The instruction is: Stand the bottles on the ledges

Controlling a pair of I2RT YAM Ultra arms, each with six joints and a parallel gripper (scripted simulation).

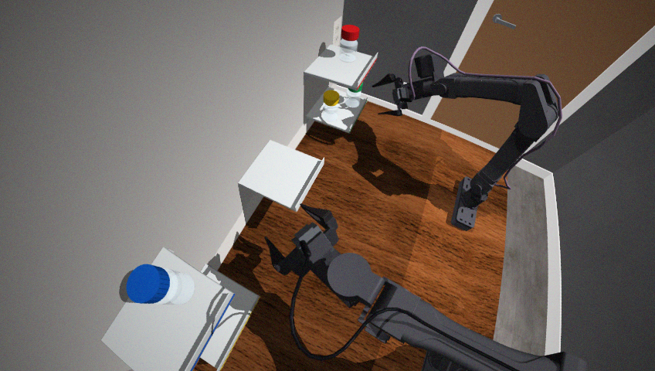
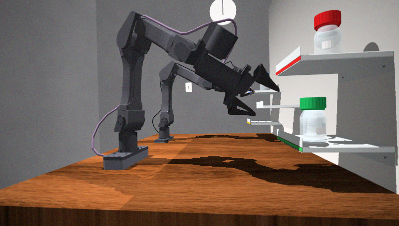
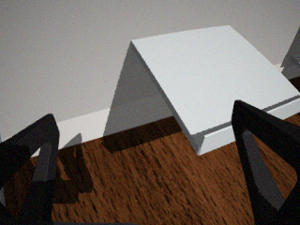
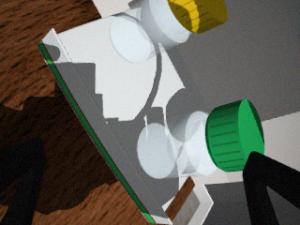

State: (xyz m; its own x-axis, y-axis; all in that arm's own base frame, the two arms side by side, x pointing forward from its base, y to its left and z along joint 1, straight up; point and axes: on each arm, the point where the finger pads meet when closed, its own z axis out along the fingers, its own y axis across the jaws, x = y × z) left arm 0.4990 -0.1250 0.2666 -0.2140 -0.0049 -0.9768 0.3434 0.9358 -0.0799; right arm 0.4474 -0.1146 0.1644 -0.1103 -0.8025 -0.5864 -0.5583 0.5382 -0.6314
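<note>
The yellow-capped bottle lies 15 cm ahead of my right hand, 5 cm to the left of it and 5 cm below it. The rest, counted from my right hand: red-capped bottle: 14 cm ahead, 5 cm to the right, 14 cm above; then green-capped bottle: 10 cm ahead, 5 cm to the right, 5 cm below; then wall: 26 cm ahead, 38 cm to the left, 25 cm above.
</note>
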